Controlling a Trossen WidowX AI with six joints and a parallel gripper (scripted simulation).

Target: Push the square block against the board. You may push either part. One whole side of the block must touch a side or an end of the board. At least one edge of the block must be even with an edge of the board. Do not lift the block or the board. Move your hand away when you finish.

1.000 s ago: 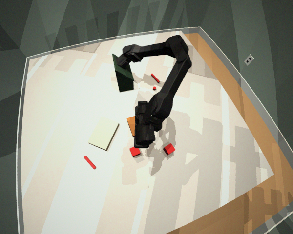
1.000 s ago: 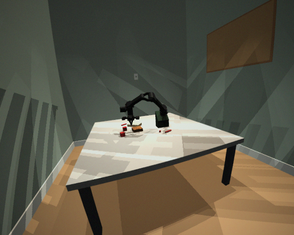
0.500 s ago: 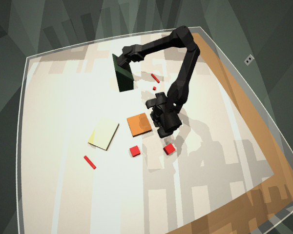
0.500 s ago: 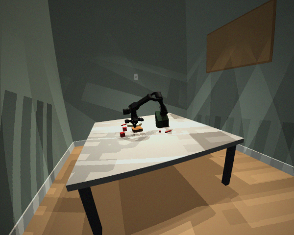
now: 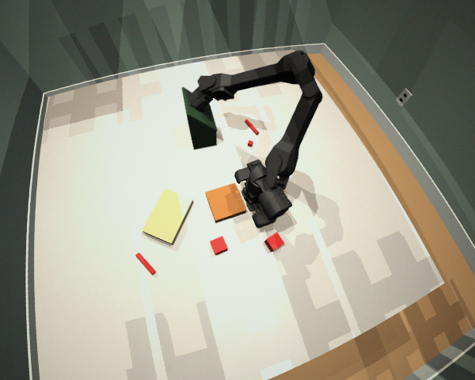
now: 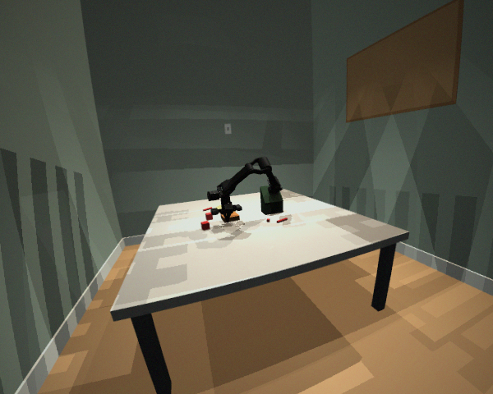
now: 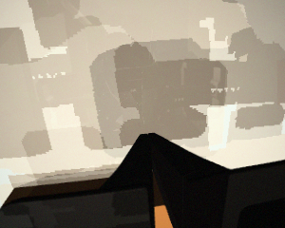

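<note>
Right now my gripper tip is 80 mm to the left of the orange square block, 30 mm past it and 10 mm below it. Round my gripper tip: small red bit 240 mm behind, 70 mm to the left; pale yellow board 270 mm to the right, 30 mm behind, 10 mm above.
</note>
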